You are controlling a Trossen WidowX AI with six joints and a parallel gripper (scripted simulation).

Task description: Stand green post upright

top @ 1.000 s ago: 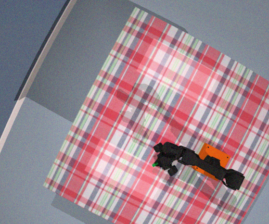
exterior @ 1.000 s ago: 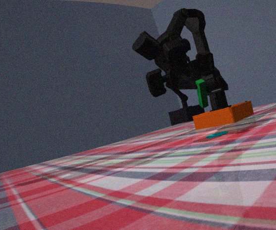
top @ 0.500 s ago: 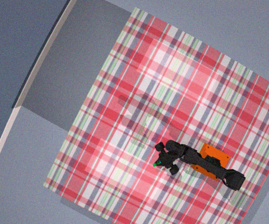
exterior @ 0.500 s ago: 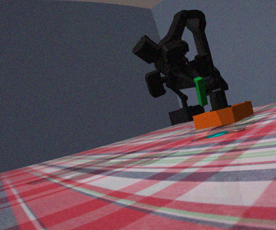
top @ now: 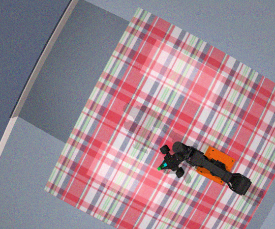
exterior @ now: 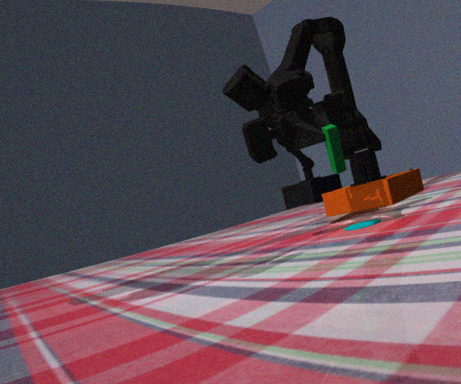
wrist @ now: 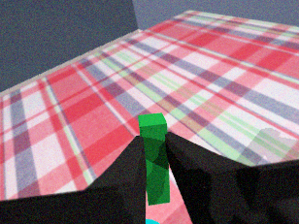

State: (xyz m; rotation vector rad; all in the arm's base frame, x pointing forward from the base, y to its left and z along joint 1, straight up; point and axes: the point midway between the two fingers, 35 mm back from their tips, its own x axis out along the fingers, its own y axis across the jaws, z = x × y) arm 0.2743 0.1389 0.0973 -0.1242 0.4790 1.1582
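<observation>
The cyan circle lies 5 cm behind my gripper tip, 2 cm to the right of it and 14 cm below it. The rest, counted from my gripper tip: green post 2 cm below.
</observation>
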